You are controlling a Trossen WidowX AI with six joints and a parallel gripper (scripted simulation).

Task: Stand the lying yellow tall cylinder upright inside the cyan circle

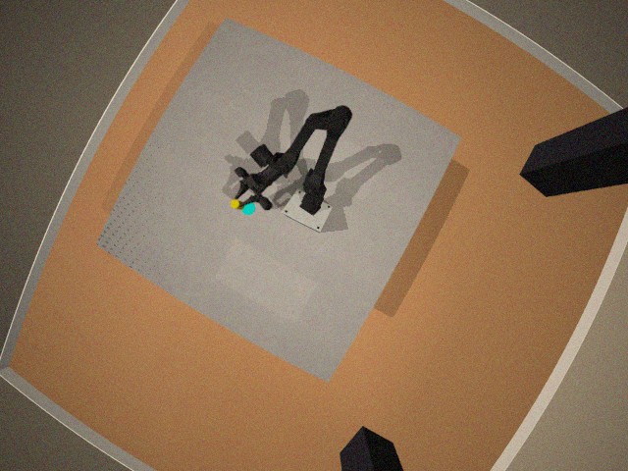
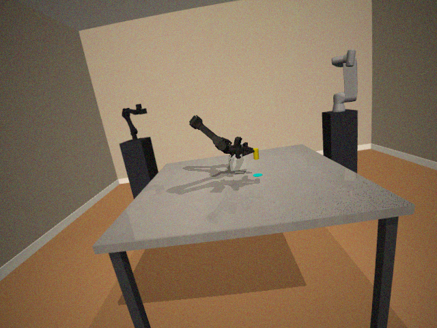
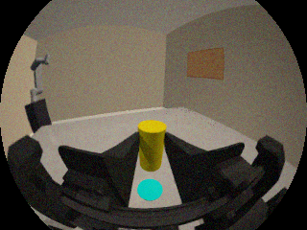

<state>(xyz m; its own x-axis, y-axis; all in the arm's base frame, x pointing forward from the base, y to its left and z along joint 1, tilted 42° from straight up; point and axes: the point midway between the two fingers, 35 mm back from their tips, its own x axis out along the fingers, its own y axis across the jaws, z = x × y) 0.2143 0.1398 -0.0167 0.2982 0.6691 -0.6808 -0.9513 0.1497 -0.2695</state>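
The cyan circle is 16 cm below my gripper tip. Round my gripper tip: yellow cylinder: 2 cm below.
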